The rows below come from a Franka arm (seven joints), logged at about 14 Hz.
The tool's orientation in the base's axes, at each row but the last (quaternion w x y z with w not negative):
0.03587 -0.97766 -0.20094 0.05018
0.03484 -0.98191 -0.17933 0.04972
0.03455 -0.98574 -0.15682 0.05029
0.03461 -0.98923 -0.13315 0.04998
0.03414 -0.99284 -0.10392 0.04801
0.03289 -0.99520 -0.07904 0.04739
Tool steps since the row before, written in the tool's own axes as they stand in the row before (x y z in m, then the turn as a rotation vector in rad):
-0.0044 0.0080 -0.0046 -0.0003 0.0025 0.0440
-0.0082 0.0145 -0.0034 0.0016 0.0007 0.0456
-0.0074 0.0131 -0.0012 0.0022 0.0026 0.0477
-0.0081 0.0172 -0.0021 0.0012 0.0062 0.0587
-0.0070 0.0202 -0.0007 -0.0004 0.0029 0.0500
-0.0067 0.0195 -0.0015 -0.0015 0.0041 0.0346
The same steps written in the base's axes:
-0.0004 -0.0093 0.0042 -0.0043 -0.0002 -0.0439
-0.0022 -0.0166 0.0028 -0.0033 0.0022 -0.0455
-0.0029 -0.0148 0.0007 -0.0024 0.0007 -0.0478
-0.0031 -0.0188 0.0014 -0.0036 -0.0024 -0.0589
-0.0026 -0.0212 -0.0003 -0.0049 0.0000 -0.0498
-0.0034 -0.0204 0.0007 -0.0043 -0.0023 -0.0345

